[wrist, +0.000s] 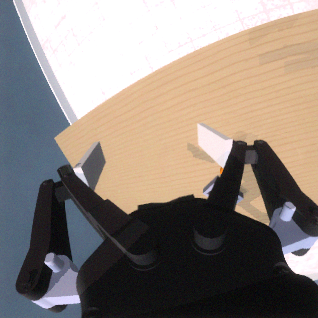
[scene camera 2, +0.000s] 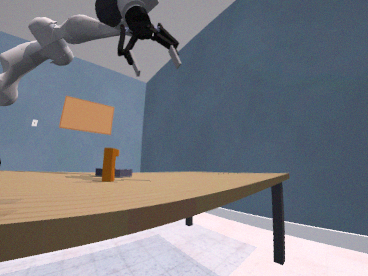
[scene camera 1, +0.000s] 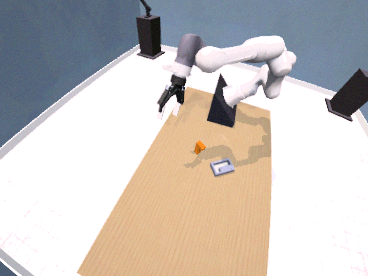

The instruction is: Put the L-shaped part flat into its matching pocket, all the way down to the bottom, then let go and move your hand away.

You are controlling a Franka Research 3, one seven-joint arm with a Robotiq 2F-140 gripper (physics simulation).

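Observation:
The orange L-shaped part [scene camera 1: 199, 147] [scene camera 2: 108, 165] stands upright on the table, its short arm at the top; in the wrist view a sliver of the part [wrist: 221, 171] shows beside a finger pad. The grey-blue pocket block [scene camera 1: 225, 172] [scene camera 2: 123, 173] [wrist: 208, 186] lies flat on the table close to the part, its recess facing up, partly hidden by a finger in the wrist view. My gripper [scene camera 1: 168, 112] [scene camera 2: 157, 69] [wrist: 150, 142] is open and empty, high above the table and well away from both, toward the table's far left edge in scene camera 1.
The wooden table [scene camera 1: 175, 215] [scene camera 2: 200, 195] [wrist: 150, 110] carries the dark wedge-shaped mount [scene camera 1: 218, 110] at the arm's base, behind the part and block in scene camera 1. Two black pedestals [scene camera 1: 149, 36] [scene camera 1: 350, 95] stand on the floor away from the table.

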